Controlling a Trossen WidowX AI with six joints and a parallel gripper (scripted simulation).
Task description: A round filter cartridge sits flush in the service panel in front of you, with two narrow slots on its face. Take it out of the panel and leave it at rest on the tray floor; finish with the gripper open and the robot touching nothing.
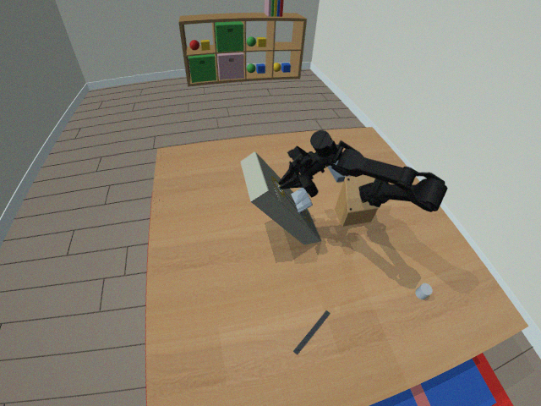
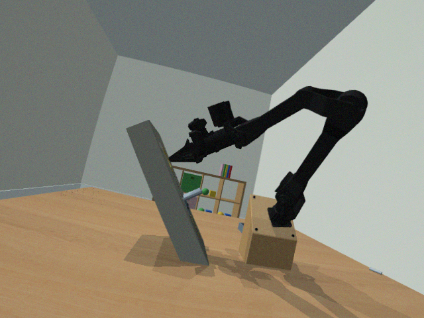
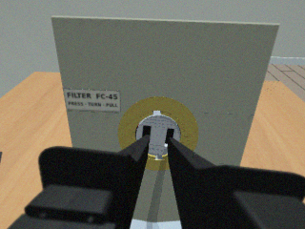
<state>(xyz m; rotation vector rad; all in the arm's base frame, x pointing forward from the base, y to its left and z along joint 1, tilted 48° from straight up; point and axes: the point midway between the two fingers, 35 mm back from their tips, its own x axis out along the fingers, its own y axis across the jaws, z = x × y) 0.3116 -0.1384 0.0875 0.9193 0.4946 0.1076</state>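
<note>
My gripper tip is now 2 cm short of the round grey filter cartridge and 1 cm above it. From my gripper tip the other things lie so: grey service panel (8 cm below, 3 cm behind); then small grey bracket (10 cm below, 8 cm behind, 1 cm to the left); then grey-blue tray (45 cm behind, 24 cm to the right, 23 cm below).
</note>
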